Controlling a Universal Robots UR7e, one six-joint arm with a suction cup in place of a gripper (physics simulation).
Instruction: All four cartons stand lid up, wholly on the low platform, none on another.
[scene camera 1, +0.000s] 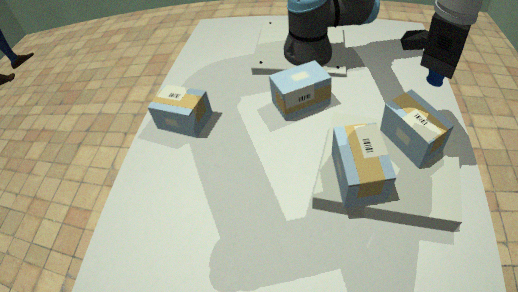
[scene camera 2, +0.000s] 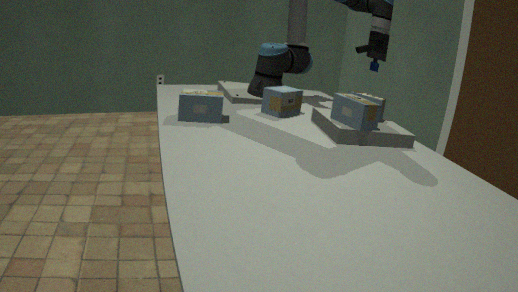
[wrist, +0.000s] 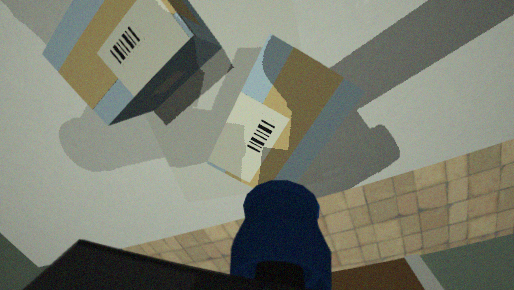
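Where they show: end effector, tool point: (scene camera 1: 434, 80) (scene camera 2: 373, 70) (wrist: 280, 211); arm's base, origin of the base link: (scene camera 1: 307, 52).
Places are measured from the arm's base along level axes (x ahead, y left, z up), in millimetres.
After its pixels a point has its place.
Observation:
One blue carton with a tan tape strip (scene camera 1: 364, 160) @(x 491, y 128, z 108 mm) (scene camera 2: 347, 114) @(x 483, y 85, z 58 mm) (wrist: 82, 65) @(x 509, y 129, z 108 mm) stands lid up on the low platform (scene camera 1: 442, 200) @(x 523, y 313, z 24 mm) (scene camera 2: 375, 138) @(x 545, y 173, z 3 mm). A second carton (scene camera 1: 407, 135) @(x 399, y 234, z 79 mm) (scene camera 2: 382, 108) @(x 414, y 305, z 72 mm) (wrist: 312, 95) @(x 322, y 245, z 108 mm) stands lid up at the platform's back right; its far base edge is hidden. A third carton (scene camera 1: 300, 87) @(x 250, y -7, z 67 mm) (scene camera 2: 282, 102) @(x 272, y -41, z 32 mm) lies on its side on the table near the robot base, tape and label facing sideways. A fourth carton (scene camera 1: 175, 120) @(x 333, y -315, z 30 mm) (scene camera 2: 200, 110) @(x 330, y -331, z 14 mm) stands lid up on the table at the left. My gripper (scene camera 1: 435, 78) (scene camera 2: 374, 66) (wrist: 281, 200), a blue suction cup, is open and empty, above and apart from the second carton.
The robot base plate (scene camera 1: 257, 71) @(x 86, y -148, z -11 mm) (scene camera 2: 245, 100) @(x 87, y -112, z -10 mm) is behind the third carton. The white table (scene camera 1: 150, 225) @(x 604, y -312, z -24 mm) (scene camera 2: 300, 225) @(x 874, y -260, z -24 mm) has its right edge close to the platform. The two platform cartons stand near each other with a narrow gap between them.

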